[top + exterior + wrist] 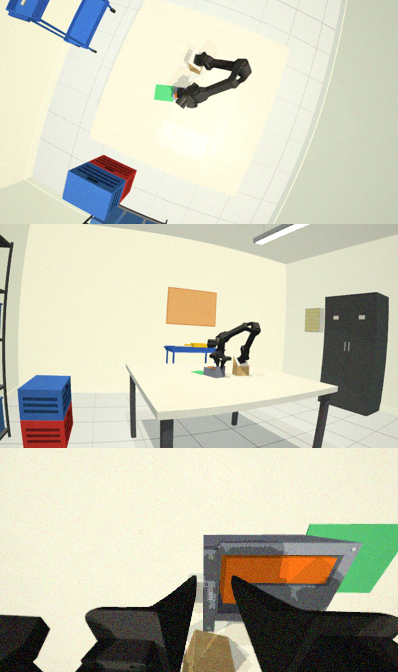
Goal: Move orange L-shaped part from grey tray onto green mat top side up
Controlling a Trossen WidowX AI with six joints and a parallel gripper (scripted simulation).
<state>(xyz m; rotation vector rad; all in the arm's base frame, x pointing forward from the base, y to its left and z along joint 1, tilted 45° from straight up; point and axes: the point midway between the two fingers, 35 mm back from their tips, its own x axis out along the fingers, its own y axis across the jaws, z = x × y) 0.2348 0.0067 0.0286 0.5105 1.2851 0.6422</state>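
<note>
Right now the orange L-shaped part is 50 mm to the right of my gripper tip and 20 mm below it. The rest, counted from my gripper tip: green mat (220 mm to the right, 80 mm below, 20 mm ahead).
</note>
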